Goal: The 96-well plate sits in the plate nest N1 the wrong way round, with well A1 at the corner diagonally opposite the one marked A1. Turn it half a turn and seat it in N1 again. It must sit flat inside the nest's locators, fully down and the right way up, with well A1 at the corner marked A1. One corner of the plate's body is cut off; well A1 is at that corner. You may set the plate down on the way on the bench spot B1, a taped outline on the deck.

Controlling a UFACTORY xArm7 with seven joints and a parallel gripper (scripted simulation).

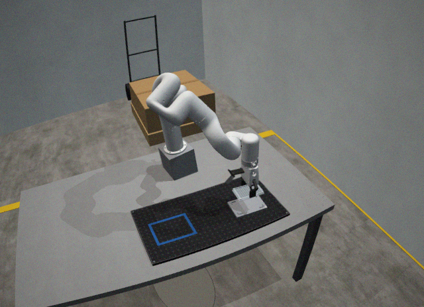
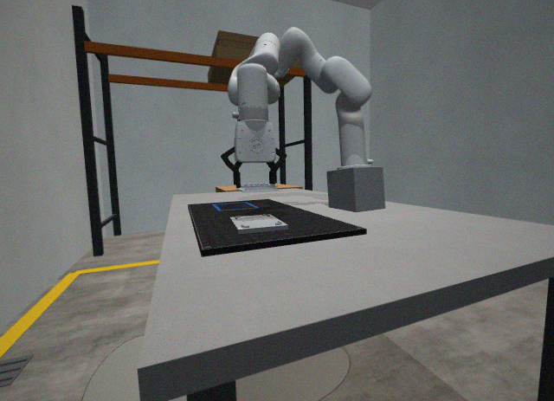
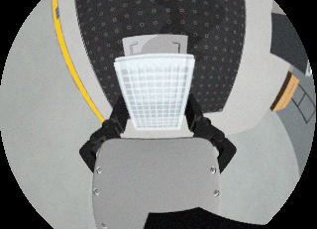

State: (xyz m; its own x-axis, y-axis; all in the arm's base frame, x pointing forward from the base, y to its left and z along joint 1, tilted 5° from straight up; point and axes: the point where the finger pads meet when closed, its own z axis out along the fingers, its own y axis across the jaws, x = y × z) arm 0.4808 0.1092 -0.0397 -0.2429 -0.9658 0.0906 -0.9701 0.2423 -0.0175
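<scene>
Now: the plate nest N1 10 cm below my hand. From my hand the other things lie so: white 96-well plate: 1 cm below.
</scene>
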